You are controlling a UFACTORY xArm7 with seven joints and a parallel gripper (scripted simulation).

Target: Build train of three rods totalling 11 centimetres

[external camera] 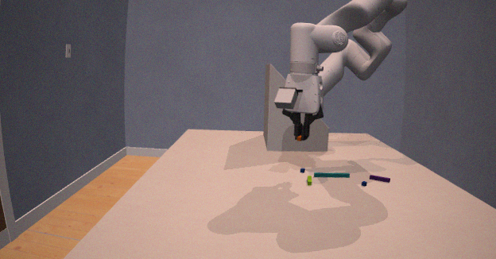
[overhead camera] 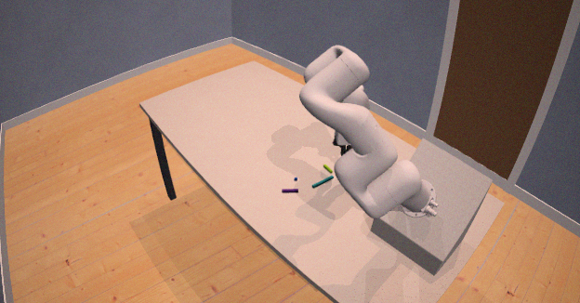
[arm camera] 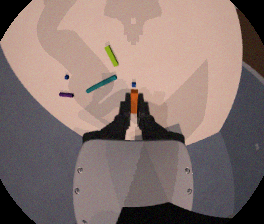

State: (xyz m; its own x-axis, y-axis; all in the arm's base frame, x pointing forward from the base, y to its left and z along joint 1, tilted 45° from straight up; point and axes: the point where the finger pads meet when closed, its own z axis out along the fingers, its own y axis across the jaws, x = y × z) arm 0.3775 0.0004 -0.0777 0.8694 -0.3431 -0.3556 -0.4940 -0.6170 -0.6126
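My gripper is now 7 cm short of the lime rod, 2 cm to the right of it and 11 cm above it. Round my hand: turquoise rod (2 cm ahead, 9 cm to the left, 11 cm below); then orange rod (2 cm below); then purple rod (7 cm ahead, 22 cm to the left, 11 cm below).
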